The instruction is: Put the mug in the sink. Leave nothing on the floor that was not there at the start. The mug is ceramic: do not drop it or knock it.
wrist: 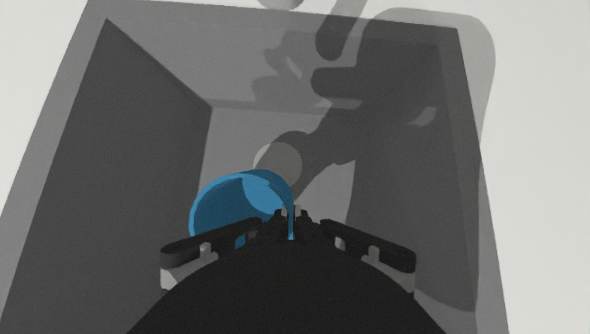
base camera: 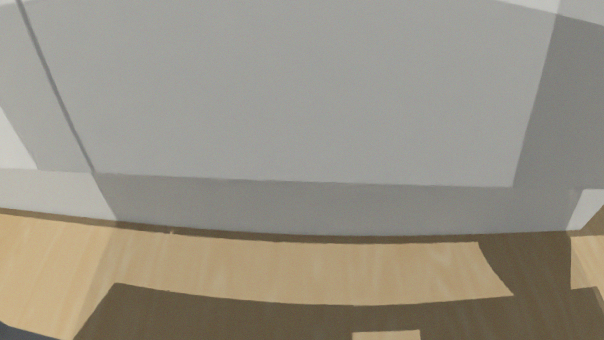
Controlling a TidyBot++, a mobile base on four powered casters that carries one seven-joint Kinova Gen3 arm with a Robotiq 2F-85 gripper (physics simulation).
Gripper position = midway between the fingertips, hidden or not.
Note:
In view: my gripper (wrist: 290, 214), a blue mug (wrist: 258, 193) and a sink counter (base camera: 357, 125).
The sink counter also shows in the wrist view (wrist: 453, 136). The base camera view does not show the blue mug: it is out of frame.

